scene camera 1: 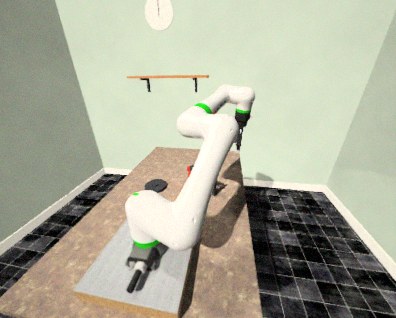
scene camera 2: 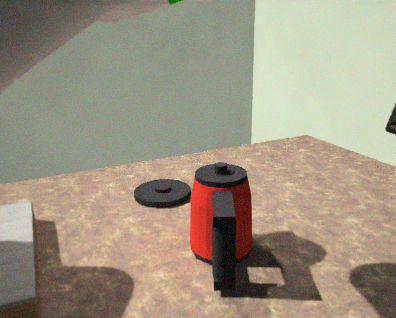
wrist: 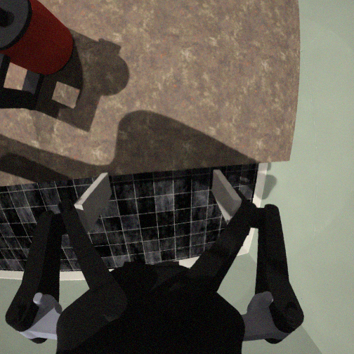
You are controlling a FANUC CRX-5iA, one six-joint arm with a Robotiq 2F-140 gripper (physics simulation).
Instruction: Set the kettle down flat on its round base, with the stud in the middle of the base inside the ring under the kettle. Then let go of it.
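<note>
A red kettle (scene camera 2: 200,220) (wrist: 47,42) with a black lid and a black handle stands upright on the brown table, apart from its base. In scene camera 1 the arm hides most of it. The round black base (scene camera 1: 155,185) (scene camera 2: 172,196) lies flat on the table, with a small stud in its middle; in scene camera 2 it is behind and to the left of the kettle. My gripper (scene camera 1: 238,149) (wrist: 160,182) is wide open and empty, above the table's edge and away from the kettle. The ring under the kettle is hidden.
The brown table (scene camera 1: 95,225) (scene camera 2: 125,235) (wrist: 210,75) carries a grey-topped board (scene camera 1: 107,277) (scene camera 2: 17,240), on which the arm is mounted. A wooden wall shelf (scene camera 1: 167,77) and a round clock (scene camera 1: 159,14) are on the back wall. Dark floor tiles lie beyond the table's edge.
</note>
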